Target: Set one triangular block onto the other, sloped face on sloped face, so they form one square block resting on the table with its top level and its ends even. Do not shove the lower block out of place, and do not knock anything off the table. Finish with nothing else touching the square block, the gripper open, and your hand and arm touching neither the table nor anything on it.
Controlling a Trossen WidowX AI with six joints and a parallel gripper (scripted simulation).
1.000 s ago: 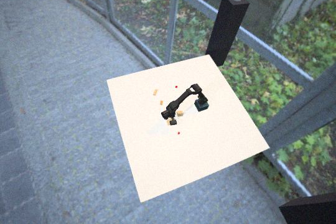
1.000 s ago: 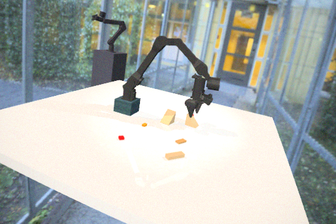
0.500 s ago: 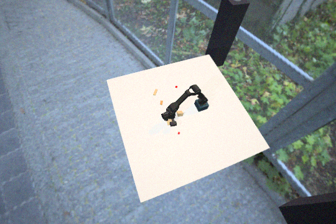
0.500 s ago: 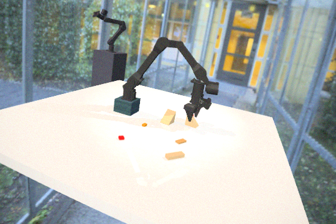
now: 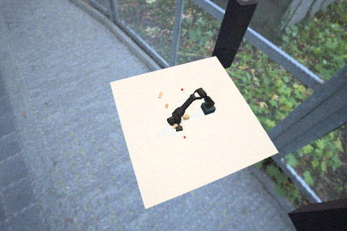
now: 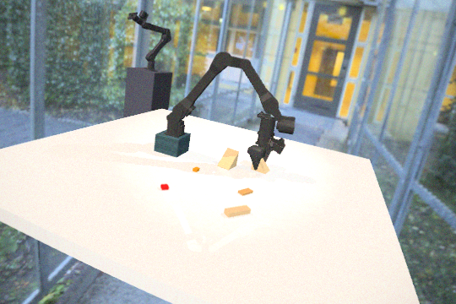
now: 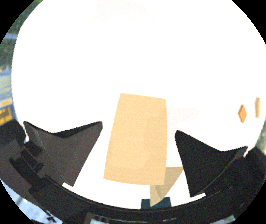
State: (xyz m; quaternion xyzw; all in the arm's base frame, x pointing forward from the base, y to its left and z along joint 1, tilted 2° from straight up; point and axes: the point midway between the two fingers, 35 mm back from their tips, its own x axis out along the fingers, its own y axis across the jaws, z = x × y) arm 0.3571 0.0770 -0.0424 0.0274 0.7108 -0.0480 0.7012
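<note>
My gripper tip is 30 mm past the red cube and 140 mm to the right of it. Round my gripper tip: flat tan slab: 40 mm ahead, 380 mm to the right; triangular block: 10 mm behind; orange chip: 190 mm behind, 190 mm to the right, 10 mm below.
</note>
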